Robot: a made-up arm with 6 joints.
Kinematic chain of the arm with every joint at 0, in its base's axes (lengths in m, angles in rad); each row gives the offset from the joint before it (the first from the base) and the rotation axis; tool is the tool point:
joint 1: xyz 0 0 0.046 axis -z
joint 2: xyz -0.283 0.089 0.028 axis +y
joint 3: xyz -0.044 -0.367 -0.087 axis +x
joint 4: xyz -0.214 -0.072 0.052 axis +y
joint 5: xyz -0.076 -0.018 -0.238 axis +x
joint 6: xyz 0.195 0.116 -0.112 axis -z
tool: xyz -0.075 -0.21 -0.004
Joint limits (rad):
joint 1: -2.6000..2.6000
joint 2: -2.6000..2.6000
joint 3: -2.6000..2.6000
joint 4: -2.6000..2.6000
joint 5: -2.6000..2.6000
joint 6: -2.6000..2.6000
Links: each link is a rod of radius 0.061 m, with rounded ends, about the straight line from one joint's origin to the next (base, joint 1, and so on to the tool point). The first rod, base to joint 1, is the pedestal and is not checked.
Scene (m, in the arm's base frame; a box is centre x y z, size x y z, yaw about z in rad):
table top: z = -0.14
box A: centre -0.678 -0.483 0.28 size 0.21 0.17 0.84 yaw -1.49
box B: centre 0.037 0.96 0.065 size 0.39 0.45 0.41 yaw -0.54
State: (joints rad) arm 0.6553 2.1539 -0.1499 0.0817 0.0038 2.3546
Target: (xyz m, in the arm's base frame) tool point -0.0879 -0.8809 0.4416
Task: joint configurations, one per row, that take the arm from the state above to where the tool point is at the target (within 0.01 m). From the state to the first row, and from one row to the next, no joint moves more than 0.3 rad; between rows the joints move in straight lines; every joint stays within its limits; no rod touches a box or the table.
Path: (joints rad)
1: 0.3708 2.2328 -0.3413 0.1356 -0.0213 2.3589
2: 0.0863 2.3117 -0.5327 0.1895 -0.0465 2.3632
3: -0.1982 2.3906 -0.7242 0.2435 -0.0716 2.3675
4: -0.4827 2.4695 -0.9156 0.2974 -0.0967 2.3718
5: -0.5439 2.2895 -0.9190 0.2103 -0.3215 2.4088
6: -0.6051 2.1096 -0.9224 0.1232 -0.5462 2.4459
7: -0.6663 1.9296 -0.9257 0.0362 -0.7710 2.4830

